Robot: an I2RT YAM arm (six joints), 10 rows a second.
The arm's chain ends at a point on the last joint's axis. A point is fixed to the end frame.
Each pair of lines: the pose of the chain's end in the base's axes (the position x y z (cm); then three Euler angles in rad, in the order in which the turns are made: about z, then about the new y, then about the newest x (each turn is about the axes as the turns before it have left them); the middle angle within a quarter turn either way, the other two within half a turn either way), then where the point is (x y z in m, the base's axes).
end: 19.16 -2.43 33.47 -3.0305 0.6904 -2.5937
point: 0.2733 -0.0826 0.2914
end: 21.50 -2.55 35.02 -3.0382 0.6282 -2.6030
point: 0.2937 -0.0839 0.3018
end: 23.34 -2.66 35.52 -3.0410 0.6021 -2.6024
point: 0.3106 -0.0854 0.3050
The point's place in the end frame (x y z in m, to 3 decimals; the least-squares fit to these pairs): -0.030 -0.015 0.104
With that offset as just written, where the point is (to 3 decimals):
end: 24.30 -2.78 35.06 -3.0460 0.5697 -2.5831
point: 0.318 -0.089 0.299
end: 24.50 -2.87 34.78 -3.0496 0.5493 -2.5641
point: 0.318 -0.092 0.296
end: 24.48 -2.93 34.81 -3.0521 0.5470 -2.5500
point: 0.317 -0.094 0.297
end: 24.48 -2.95 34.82 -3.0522 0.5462 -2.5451
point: 0.317 -0.094 0.297
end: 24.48 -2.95 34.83 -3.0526 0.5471 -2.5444
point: 0.317 -0.094 0.298
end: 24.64 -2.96 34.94 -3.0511 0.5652 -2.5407
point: 0.319 -0.094 0.300
